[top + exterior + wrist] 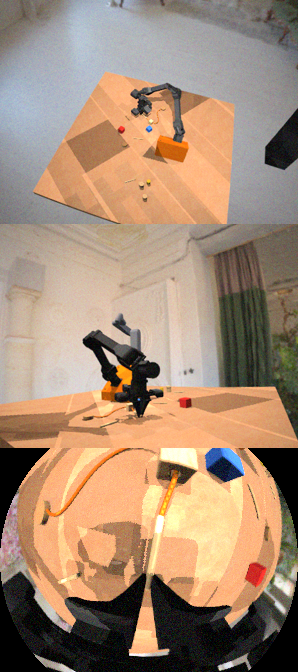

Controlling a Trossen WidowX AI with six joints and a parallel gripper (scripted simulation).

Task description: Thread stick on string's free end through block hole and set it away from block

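My gripper tip is now 4 cm past the thin wooden stick, 2 cm to the right of it and 1 cm below it. Also, from my gripper tip: small wooden block 11 cm behind, 6 cm to the left, 2 cm above; wooden button 16 cm behind, 13 cm to the right, 1 cm above; blue cube 12 cm behind, 13 cm to the left, 2 cm above.
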